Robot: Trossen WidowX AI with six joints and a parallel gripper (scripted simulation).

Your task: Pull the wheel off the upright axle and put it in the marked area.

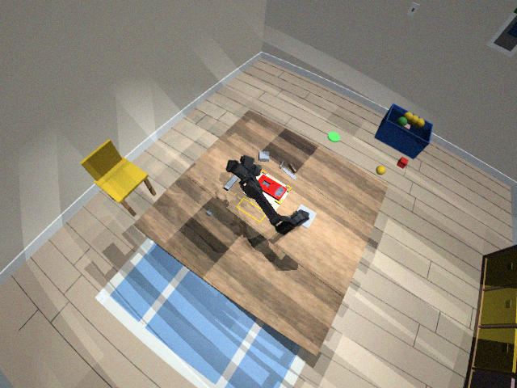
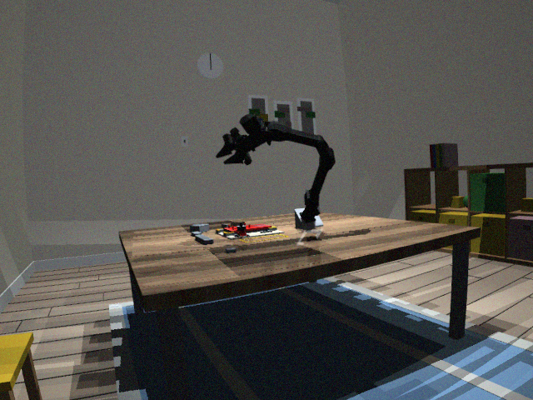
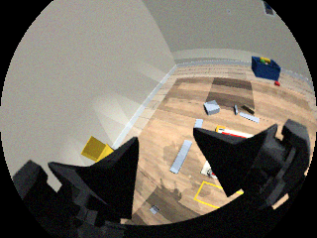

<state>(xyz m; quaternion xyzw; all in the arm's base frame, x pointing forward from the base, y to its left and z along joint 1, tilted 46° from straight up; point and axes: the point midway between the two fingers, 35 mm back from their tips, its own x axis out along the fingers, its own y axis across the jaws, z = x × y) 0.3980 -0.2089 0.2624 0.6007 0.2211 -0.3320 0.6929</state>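
The dark grey wheel lies 290 mm below my gripper tip, 90 mm behind it and 20 mm to the right of it. Round my gripper tip: upright axle: 300 mm below, 90 mm behind, 20 mm to the right.
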